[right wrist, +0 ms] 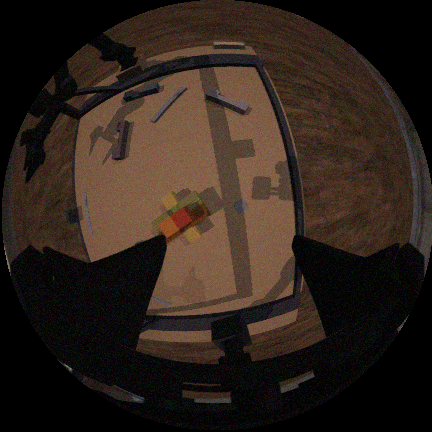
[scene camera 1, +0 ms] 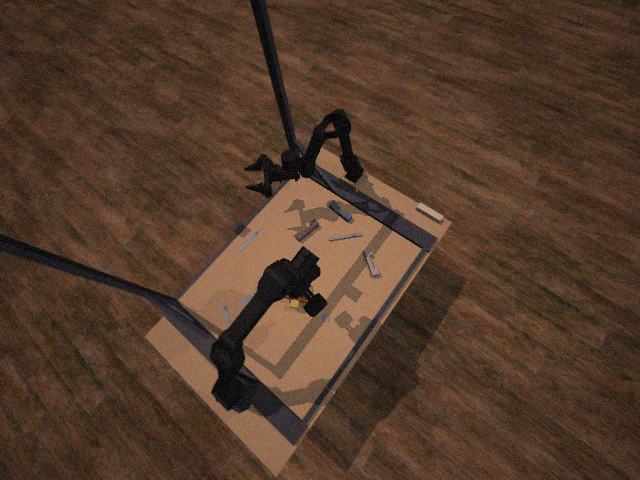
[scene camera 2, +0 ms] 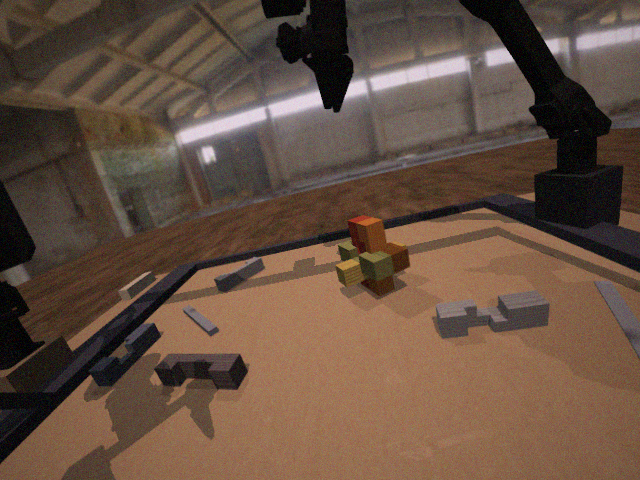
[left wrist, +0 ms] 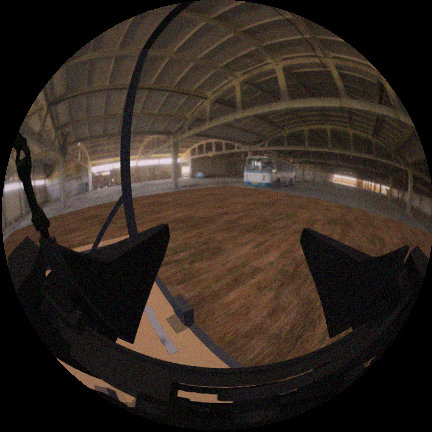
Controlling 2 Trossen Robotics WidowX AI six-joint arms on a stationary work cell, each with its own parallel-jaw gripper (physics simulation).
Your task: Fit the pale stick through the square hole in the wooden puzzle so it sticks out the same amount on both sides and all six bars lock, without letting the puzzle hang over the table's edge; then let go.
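Places are measured from the left arm's base along level axes (x ahead, y left, z up), in centimetres.
Pixels of known places: left gripper, fingertip midpoint: (right wrist: pixel 24 176) (scene camera 1: pixel 244 178) (left wrist: pixel 238 233); right gripper, fingertip midpoint: (right wrist: pixel 231 242) (scene camera 1: pixel 307 290) (scene camera 2: pixel 332 110); left arm's base, origin of the base link: (right wrist: pixel 128 63) (scene camera 1: pixel 353 175) (scene camera 2: pixel 16 356); right arm's base, origin of the base link: (right wrist: pixel 232 343) (scene camera 1: pixel 234 392) (scene camera 2: pixel 576 170).
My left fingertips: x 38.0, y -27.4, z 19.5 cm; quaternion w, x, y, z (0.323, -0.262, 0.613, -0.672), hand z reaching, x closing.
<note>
Ahead of a thing's pixels: the offset from my left fingertips to its top centre.
The wooden puzzle (scene camera 1: pixel 294 303) (scene camera 2: pixel 373 235) (right wrist: pixel 182 217), with red, orange, yellow and olive bars, stands on the table, partly hidden by the right arm in scene camera 1. The pale stick {dx -44.4, dy +65.4, dz -23.1 cm} (scene camera 1: pixel 429 212) (scene camera 2: pixel 136 285) (right wrist: pixel 229 45) lies apart from it, near the table's corner outside the dark frame. My right gripper (scene camera 2: pixel 336 109) (right wrist: pixel 231 242) is open and empty, high above the table and pointing down; the puzzle shows near its one fingertip in the right wrist view. My left gripper (scene camera 1: pixel 248 177) (left wrist: pixel 238 233) is open and empty, out past the table's edge.
Loose notched bars lie about: blue-grey {dx -21.0, dy +32.4, dz -23.1 cm} (scene camera 1: pixel 340 211) (scene camera 2: pixel 142 338), brown-grey {dx -4.0, dy +25.9, dz -23.1 cm} (scene camera 1: pixel 307 230) (scene camera 2: pixel 227 369), grey {dx -8.9, dy +58.1, dz -23.1 cm} (scene camera 1: pixel 371 263) (scene camera 2: pixel 240 279) and light grey {dx +32.9, dy +27.1, dz -23.1 cm} (scene camera 2: pixel 524 312). Thin grey strips {dx -12.4, dy +41.6, dz -25.1 cm} (scene camera 1: pixel 345 237) {dx +15.0, dy +6.5, dz -25.9 cm} (scene camera 1: pixel 250 239) {dx +47.1, dy +23.6, dz -25.9 cm} (scene camera 2: pixel 617 310) lie flat. A dark frame (scene camera 1: pixel 413 229) and tall posts (scene camera 1: pixel 273 67) border the table.
</note>
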